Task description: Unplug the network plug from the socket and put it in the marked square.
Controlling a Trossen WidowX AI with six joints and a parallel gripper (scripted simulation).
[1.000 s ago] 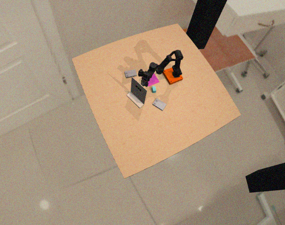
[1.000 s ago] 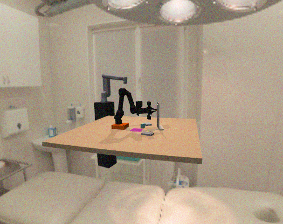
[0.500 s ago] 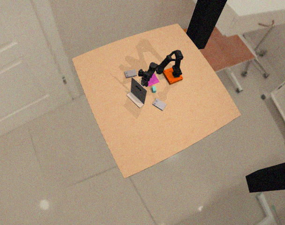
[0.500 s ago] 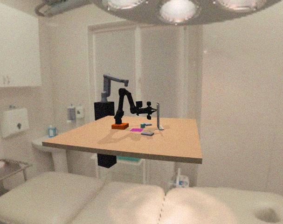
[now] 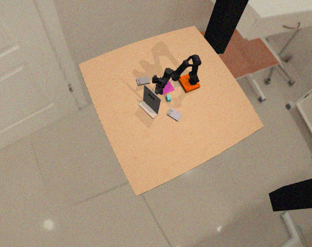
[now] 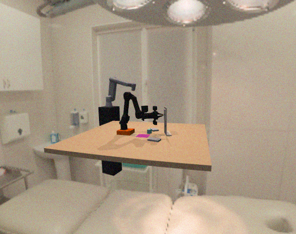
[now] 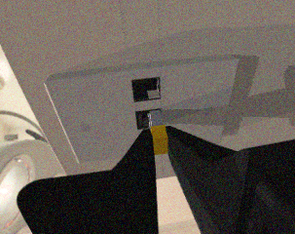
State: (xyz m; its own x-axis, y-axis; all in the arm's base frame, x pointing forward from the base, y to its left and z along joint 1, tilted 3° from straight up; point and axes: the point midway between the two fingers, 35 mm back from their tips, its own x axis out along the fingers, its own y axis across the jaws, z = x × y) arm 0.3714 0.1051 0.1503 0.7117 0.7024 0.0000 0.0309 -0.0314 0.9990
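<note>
Now: the magenta marked square 20 cm below my gripper tip, 15 cm to the right of it and 15 cm behind it. The rest, counted from my gripper tip: upright grey panel (7 cm below, 3 cm ahead, 2 cm to the left); then grey network plug (1 cm ahead); then teal block (18 cm below, 14 cm behind, 3 cm to the right).
</note>
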